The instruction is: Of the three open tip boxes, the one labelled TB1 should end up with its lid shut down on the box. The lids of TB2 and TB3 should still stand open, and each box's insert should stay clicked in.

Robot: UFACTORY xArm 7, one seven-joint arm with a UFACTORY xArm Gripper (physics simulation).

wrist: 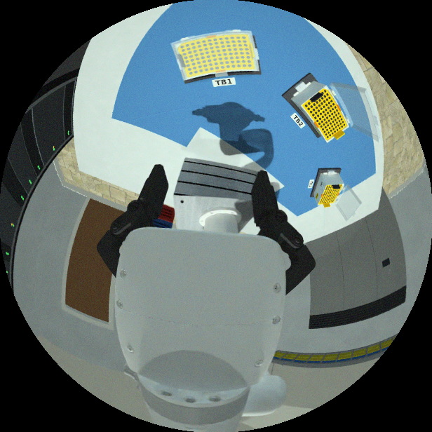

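The box TB1 (218, 54) stands at the top of the wrist view, its clear lid lying down over the yellow insert, which shows pale through it. The box TB2 (324, 111) is at the right, its clear lid (356, 107) standing open on the far side and its yellow insert in place. A smaller-looking third box (329, 189), its tag partly readable as 3, is at the lower right with its clear lid (348, 202) open and its insert in. My gripper (209, 175) is open and empty, well away from the three boxes.
A blue mat (150, 95) lies under the boxes on a white table (95, 100). A grey slotted block (215, 177) shows between the fingers, near the arm's base. A red and blue item (164, 216) is beside the left finger. The arm's shadow falls on the mat.
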